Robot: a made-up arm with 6 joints.
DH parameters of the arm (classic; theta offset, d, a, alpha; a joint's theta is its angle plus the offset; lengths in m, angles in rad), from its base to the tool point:
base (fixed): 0.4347 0 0.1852 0
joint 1: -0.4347 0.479 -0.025 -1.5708
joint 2: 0 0.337 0.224 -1.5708
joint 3: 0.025 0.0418 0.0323 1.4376
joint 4: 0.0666 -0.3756 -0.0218 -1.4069
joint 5: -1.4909 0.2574 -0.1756 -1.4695
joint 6: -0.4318 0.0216 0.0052 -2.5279
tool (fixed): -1.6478 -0.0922 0 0
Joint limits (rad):
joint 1: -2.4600..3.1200
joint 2: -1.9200..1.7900
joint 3: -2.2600..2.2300
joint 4: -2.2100..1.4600
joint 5: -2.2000..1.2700
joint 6: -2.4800..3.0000
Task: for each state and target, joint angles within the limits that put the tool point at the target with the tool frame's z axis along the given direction. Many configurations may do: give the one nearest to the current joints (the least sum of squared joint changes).
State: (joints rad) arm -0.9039 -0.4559 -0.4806 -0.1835 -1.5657 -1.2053
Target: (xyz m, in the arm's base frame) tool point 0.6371 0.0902 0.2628 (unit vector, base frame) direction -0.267 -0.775 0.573
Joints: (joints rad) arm -0.2015 -0.3001 -0.5340 0.5501 -1.6164 -0.7067
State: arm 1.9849 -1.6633 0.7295 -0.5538 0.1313 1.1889
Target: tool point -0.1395 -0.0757 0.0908 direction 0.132 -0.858 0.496
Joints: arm 2.4830 -1.2544 1.2813 0.1557 0.7724 0.8331
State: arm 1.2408 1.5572 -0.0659 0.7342 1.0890 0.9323
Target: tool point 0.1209 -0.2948 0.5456 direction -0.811 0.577 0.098
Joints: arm 1.5335 1.2820 0.7147 -0.1514 1.2700 0.9789
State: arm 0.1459 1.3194 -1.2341 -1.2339 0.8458 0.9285
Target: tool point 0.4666 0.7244 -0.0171 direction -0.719 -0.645 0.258
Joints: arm 0.7159 0.6055 -0.7831 -2.0355 1.2700 0.0592
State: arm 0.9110 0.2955 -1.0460 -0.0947 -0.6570 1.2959
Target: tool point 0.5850 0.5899 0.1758 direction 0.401 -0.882 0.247
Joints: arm 0.7320 0.0779 -0.7001 -0.4180 -0.2028 1.1639
